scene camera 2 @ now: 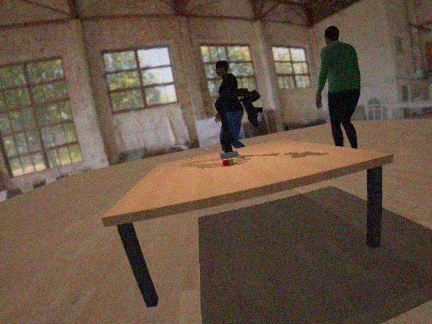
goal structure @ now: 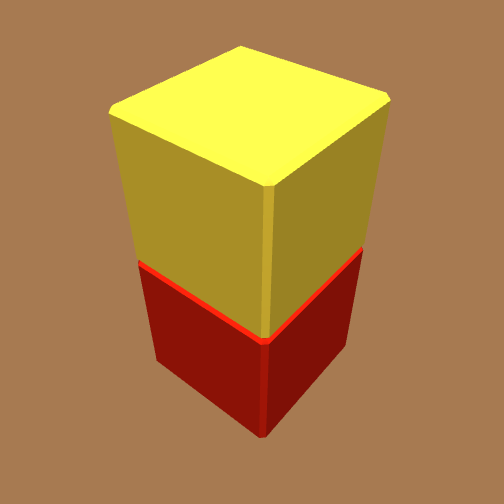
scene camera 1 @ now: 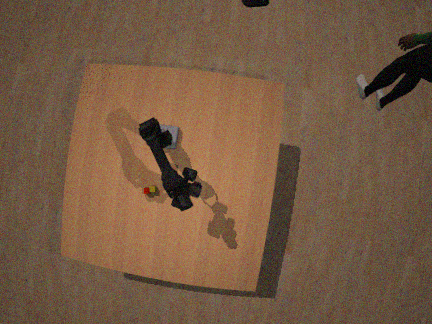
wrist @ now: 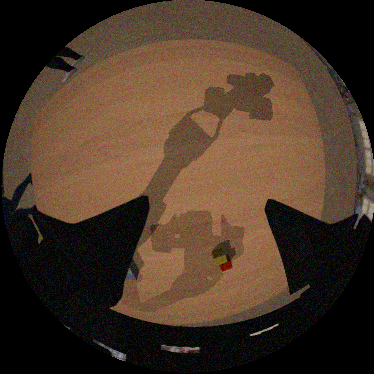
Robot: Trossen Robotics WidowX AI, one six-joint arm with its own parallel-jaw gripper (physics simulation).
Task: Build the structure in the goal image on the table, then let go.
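Where they show: gripper, fingertip midpoint: (scene camera 2: 257, 126) (wrist: 210, 203); arm's base at its link origin: (scene camera 2: 228, 151) (scene camera 1: 165, 139).
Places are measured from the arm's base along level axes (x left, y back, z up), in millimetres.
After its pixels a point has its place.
Observation:
A small red block (scene camera 1: 146, 190) {x -128, y -279, z -10 mm} (scene camera 2: 226, 162) {x -128, y -297, z -22 mm} (wrist: 226, 266) {x -130, y -282, z -10 mm} and a small yellow block (scene camera 1: 152, 189) {x -92, y -274, z -10 mm} (scene camera 2: 231, 162) {x -93, y -289, z -31 mm} (wrist: 220, 260) {x -95, y -272, z -10 mm} sit side by side on the table, close together or touching. In scene camera 1 the red one is on the left. A dark patch lies beside the yellow block in the wrist view; whether it is shadow or a block side is hard to tell. My gripper (scene camera 1: 186, 188) {x 135, y -274, z 158 mm} (scene camera 2: 255, 123) {x 135, y -274, z 158 mm} (wrist: 210, 203) {x 135, y -274, z 158 mm} is open and empty, high above the table. In scene camera 1 it shows to the right of the blocks, apart from them.
The grey arm base (scene camera 1: 173, 136) {x 46, y 15, z -1 mm} (scene camera 2: 229, 155) {x -15, y -43, z -23 mm} stands on the wooden table (scene camera 1: 115, 240) {x -370, y -586, z -43 mm} (scene camera 2: 200, 190) {x -385, y -674, z -43 mm} (wrist: 100, 150) {x 274, y -102, z -43 mm}, behind the blocks in scene camera 2. The arm's shadow falls across the tabletop and around the blocks. A person in green (scene camera 2: 340, 65) stands beyond the table.

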